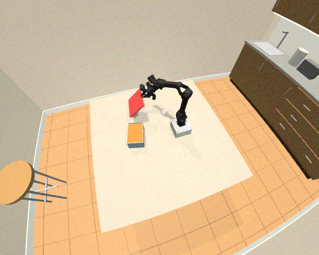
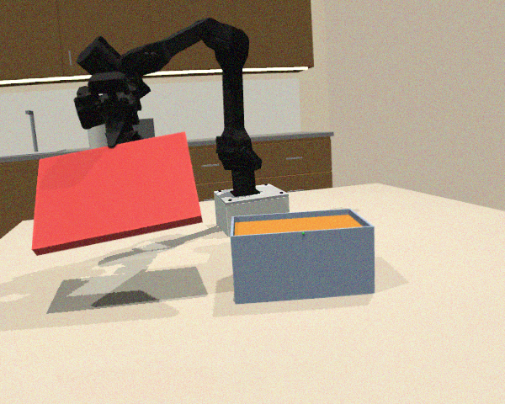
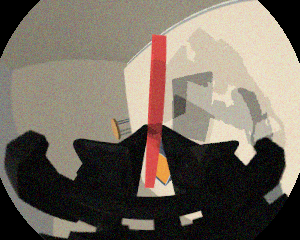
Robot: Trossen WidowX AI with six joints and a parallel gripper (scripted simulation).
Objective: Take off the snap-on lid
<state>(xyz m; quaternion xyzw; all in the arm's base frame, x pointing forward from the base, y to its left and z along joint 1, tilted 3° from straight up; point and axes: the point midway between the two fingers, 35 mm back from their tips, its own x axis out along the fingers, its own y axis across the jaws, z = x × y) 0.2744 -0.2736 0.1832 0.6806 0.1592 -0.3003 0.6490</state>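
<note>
Right now the red lid is 60 mm ahead of my gripper tip and 50 mm below it. Also, from my gripper tip: blue-grey storage box 120 mm ahead, 280 mm to the left, 180 mm below.
</note>
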